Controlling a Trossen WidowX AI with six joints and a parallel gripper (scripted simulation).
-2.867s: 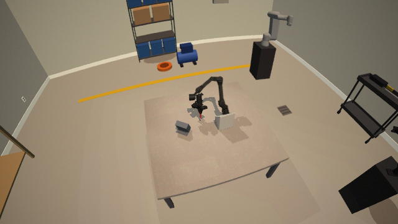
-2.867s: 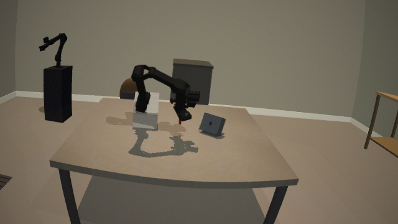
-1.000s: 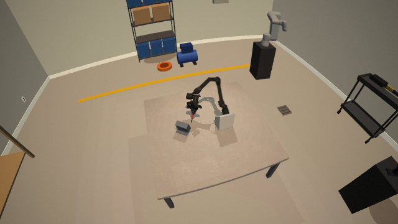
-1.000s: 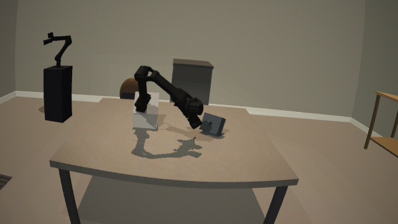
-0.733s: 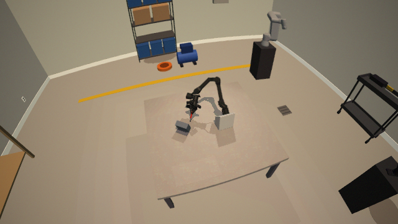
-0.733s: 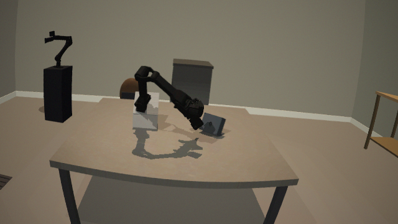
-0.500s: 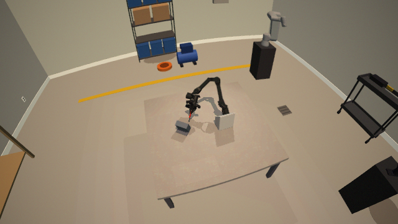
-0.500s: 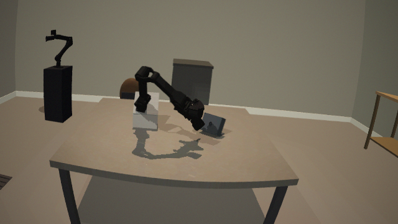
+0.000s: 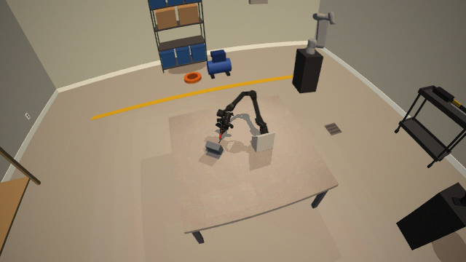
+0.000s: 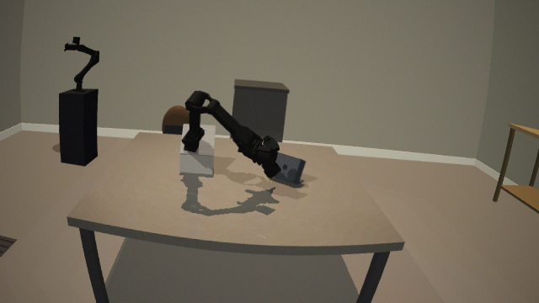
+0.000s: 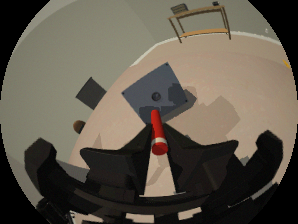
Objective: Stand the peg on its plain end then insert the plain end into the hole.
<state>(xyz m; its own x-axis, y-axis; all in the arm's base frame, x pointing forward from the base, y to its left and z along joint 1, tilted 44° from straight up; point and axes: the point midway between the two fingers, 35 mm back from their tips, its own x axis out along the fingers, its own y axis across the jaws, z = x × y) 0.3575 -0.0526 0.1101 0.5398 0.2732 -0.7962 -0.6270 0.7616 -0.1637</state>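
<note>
Right now my gripper tip is 80 mm short of the dark sloped panel, 100 mm to the right of it and 50 mm above it. Also, from my gripper tip: red peg (10 mm behind, 10 mm to the right, 10 mm above).
</note>
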